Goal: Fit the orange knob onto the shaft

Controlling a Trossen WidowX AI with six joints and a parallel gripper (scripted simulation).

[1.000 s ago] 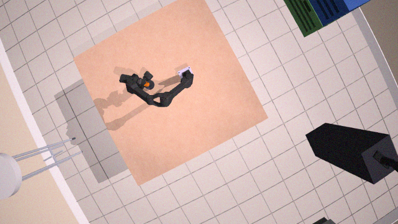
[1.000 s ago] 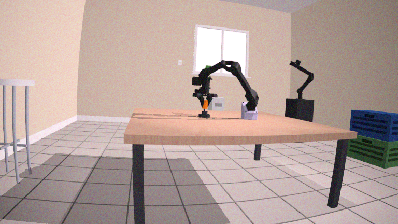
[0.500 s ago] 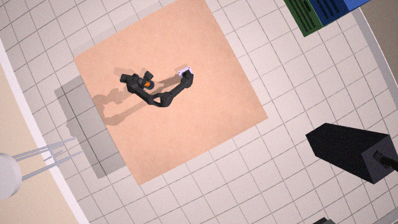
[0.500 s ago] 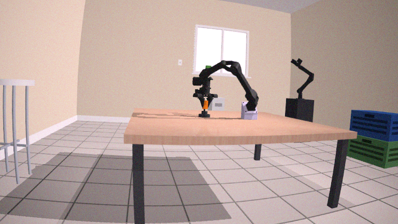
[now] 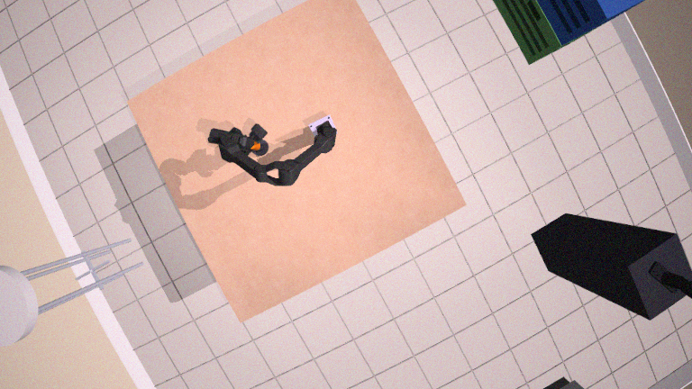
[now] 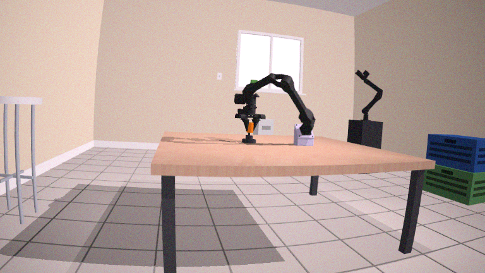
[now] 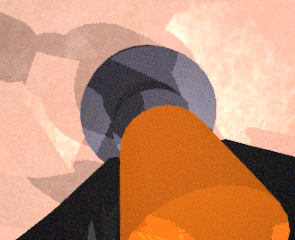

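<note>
Now: the orange knob 2 cm above my gripper tip. Round my gripper tip: round pedestal (4 cm below).
</note>
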